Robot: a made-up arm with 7 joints. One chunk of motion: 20 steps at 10 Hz.
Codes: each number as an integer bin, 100 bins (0 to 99) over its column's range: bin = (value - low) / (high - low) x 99, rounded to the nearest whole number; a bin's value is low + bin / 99 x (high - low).
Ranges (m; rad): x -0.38..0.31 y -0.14..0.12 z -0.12..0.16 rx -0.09..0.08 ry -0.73..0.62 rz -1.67..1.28
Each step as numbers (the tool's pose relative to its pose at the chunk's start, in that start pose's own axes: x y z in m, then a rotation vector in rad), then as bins.
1 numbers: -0.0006 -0.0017 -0.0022 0.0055 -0.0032 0.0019
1 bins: 54 53 42 56 53 56
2 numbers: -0.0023 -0.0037 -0.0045 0.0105 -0.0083 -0.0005
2 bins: 54 52 41 59 53 56
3 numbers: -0.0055 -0.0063 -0.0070 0.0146 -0.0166 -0.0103
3 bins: 54 51 40 61 52 56
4 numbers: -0.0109 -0.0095 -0.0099 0.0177 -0.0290 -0.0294
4 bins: 53 50 39 63 51 55
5 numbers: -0.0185 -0.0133 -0.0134 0.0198 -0.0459 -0.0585
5 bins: 52 48 38 64 50 54
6 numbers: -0.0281 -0.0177 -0.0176 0.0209 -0.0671 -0.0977
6 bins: 50 47 36 65 49 53
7 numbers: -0.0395 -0.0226 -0.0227 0.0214 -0.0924 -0.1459
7 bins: 49 45 34 65 47 51
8 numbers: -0.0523 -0.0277 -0.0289 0.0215 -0.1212 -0.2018
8 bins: 47 43 32 65 45 49
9 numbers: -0.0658 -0.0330 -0.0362 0.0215 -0.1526 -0.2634
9 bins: 45 41 30 65 42 47
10 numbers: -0.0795 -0.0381 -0.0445 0.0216 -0.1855 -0.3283
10 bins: 43 39 27 65 40 45
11 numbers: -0.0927 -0.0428 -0.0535 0.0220 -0.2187 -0.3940
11 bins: 41 37 24 65 37 43
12 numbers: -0.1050 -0.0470 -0.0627 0.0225 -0.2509 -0.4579
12 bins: 39 35 20 66 35 41
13 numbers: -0.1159 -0.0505 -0.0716 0.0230 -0.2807 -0.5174
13 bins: 38 34 17 66 33 39
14 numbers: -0.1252 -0.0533 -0.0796 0.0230 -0.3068 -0.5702
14 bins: 37 33 14 66 31 37
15 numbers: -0.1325 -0.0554 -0.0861 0.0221 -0.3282 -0.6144
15 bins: 36 32 12 65 29 35
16 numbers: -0.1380 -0.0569 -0.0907 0.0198 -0.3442 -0.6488
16 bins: 35 32 10 64 28 34
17 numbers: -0.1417 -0.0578 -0.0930 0.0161 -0.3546 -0.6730
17 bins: 34 31 10 62 28 33
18 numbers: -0.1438 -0.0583 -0.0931 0.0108 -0.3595 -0.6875
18 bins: 34 31 10 59 27 33
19 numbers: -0.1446 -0.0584 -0.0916 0.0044 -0.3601 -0.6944
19 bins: 34 31 10 55 27 33
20 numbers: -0.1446 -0.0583 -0.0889 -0.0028 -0.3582 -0.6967
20 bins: 34 31 11 51 27 33
